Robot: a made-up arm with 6 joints.
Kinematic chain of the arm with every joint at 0, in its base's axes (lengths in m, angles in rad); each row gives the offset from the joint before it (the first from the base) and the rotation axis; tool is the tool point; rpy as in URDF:
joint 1: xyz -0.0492 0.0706 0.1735 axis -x
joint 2: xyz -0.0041 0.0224 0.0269 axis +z
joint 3: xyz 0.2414 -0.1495 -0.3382 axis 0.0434 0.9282 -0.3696
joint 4: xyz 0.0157 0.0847 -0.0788 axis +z
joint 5: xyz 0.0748 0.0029 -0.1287 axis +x
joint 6: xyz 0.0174 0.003 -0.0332 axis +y
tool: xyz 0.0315 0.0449 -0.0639 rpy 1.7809 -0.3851 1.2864
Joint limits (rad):
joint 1: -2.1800..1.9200
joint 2: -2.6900..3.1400
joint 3: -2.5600..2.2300
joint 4: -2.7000..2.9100
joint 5: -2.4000..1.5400
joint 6: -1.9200..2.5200
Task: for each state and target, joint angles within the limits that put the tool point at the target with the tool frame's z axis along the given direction. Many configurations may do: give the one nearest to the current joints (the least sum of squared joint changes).
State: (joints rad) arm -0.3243 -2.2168 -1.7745 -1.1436 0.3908 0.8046
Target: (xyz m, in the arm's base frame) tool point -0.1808 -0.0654 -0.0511 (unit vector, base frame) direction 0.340 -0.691 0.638
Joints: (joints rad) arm -0.4286 -2.3850 -2.5600 -1.2116 0.7226 0.9764
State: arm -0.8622 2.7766 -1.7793 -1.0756 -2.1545 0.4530
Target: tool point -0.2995 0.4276 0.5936 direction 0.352 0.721 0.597
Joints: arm -1.5098 2.1668 -2.0275 -1.6412 -1.5488 1.0465
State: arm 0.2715 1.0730 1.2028 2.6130 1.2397 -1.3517
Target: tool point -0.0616 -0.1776 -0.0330 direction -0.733 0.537 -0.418
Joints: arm 1.0866 1.2477 0.9837 2.7249 0.9495 -1.0732
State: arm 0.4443 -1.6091 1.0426 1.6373 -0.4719 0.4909
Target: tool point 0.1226 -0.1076 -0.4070 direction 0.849 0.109 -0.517
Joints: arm 0.2467 -0.6882 0.4295 1.2043 -0.0651 0.1026
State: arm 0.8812 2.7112 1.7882 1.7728 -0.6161 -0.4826
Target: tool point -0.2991 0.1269 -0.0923 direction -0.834 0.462 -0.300
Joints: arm -0.0007 2.0440 2.1907 2.0015 -0.4423 -0.5380
